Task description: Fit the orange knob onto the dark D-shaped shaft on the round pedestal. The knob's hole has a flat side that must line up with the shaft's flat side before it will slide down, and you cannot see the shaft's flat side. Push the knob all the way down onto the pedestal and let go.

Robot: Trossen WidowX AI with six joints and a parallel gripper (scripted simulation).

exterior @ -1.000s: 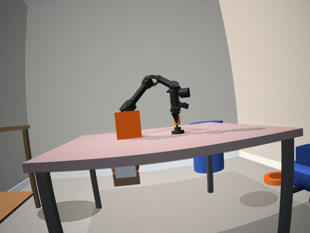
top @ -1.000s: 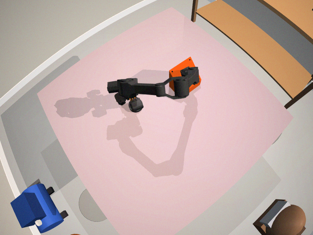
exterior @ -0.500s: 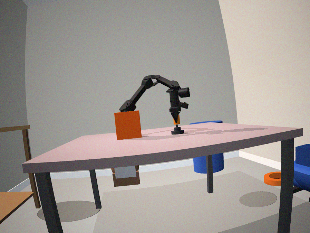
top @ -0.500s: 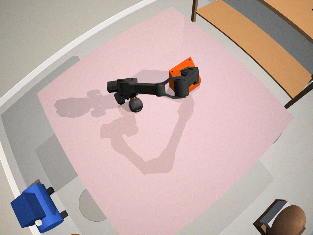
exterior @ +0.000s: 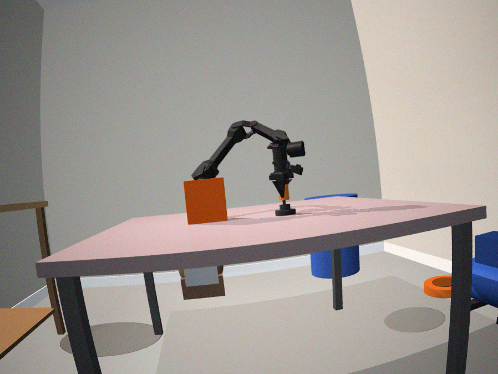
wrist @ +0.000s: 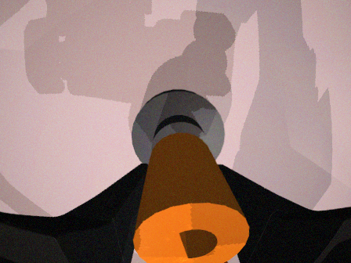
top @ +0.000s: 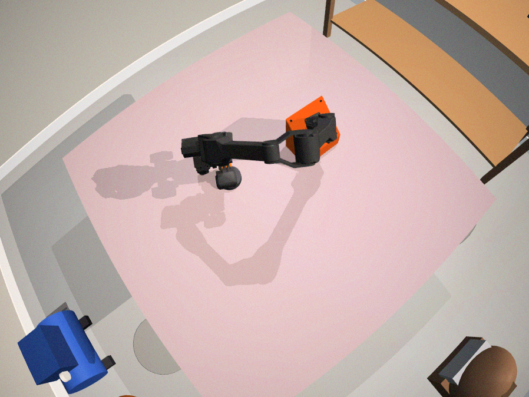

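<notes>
The orange knob is 20 mm above my gripper tip. Round my gripper tip: pedestal 40 mm below.
</notes>
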